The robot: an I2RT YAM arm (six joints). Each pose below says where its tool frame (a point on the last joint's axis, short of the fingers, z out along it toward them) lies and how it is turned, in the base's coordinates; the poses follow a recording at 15 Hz.
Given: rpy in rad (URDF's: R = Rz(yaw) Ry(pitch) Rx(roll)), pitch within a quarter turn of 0, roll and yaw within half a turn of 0; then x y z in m.
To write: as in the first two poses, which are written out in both.
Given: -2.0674 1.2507 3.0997 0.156 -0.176 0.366
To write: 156 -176 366; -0.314 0.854 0.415; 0.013 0.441 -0.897; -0.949 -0.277 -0.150
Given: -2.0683 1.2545 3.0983 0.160 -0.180 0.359
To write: 160 -180 359; -0.311 0.855 0.415; 0.013 0.441 -0.898; -0.950 -0.273 -0.148
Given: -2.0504 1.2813 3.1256 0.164 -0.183 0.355
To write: 164 -183 355; -0.285 0.858 0.428; 0.005 0.448 -0.894; -0.958 -0.253 -0.132
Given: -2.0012 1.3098 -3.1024 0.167 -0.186 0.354
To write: 167 -186 354; -0.258 0.861 0.438; -0.010 0.451 -0.892; -0.966 -0.235 -0.108
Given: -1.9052 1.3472 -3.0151 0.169 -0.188 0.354
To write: 169 -188 354; -0.220 0.872 0.437; -0.028 0.442 -0.897; -0.975 -0.209 -0.073
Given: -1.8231 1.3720 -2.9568 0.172 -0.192 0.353
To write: 172 -192 353; -0.194 0.887 0.418; -0.036 0.420 -0.907; -0.980 -0.191 -0.049
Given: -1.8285 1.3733 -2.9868 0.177 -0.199 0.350
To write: 177 -199 350; -0.194 0.898 0.396; -0.030 0.398 -0.917; -0.981 -0.190 -0.050
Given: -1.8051 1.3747 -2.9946 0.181 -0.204 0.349
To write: 181 -204 349; -0.193 0.910 0.368; -0.029 0.369 -0.929; -0.981 -0.190 -0.045
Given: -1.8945 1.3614 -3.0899 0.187 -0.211 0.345
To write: 187 -211 345; -0.208 0.910 0.360; -0.011 0.366 -0.931; -0.978 -0.197 -0.066
